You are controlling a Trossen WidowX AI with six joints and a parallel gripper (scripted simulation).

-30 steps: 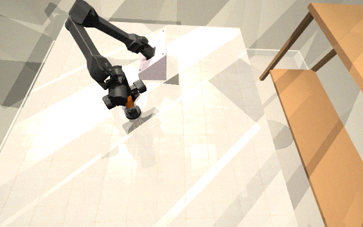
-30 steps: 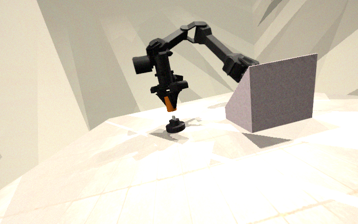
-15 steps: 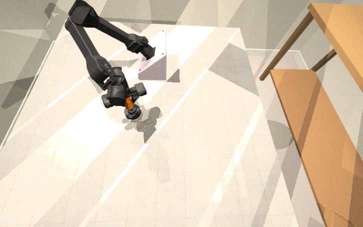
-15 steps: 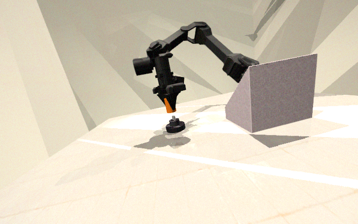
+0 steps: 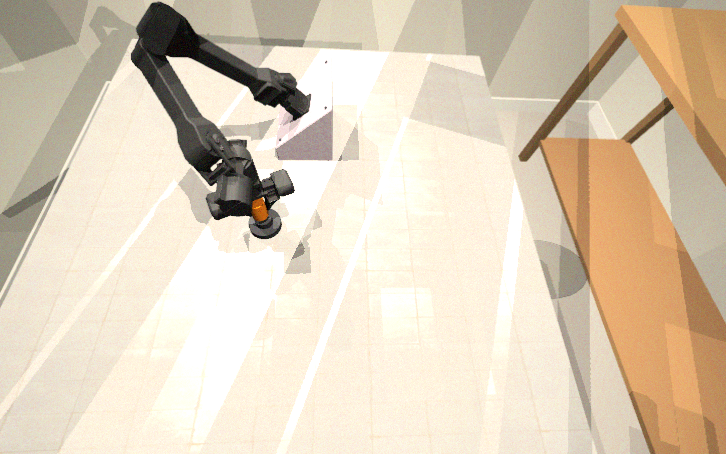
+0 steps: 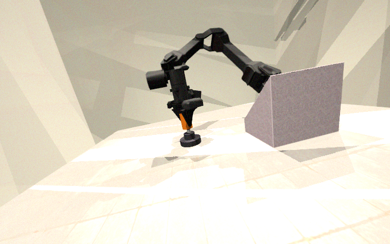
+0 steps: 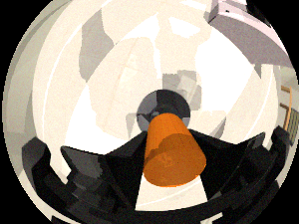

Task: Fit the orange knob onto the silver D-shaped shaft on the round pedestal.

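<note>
The black round pedestal lies 40 mm below my gripper tip. Round my gripper tip: orange knob (30 mm above).
</note>
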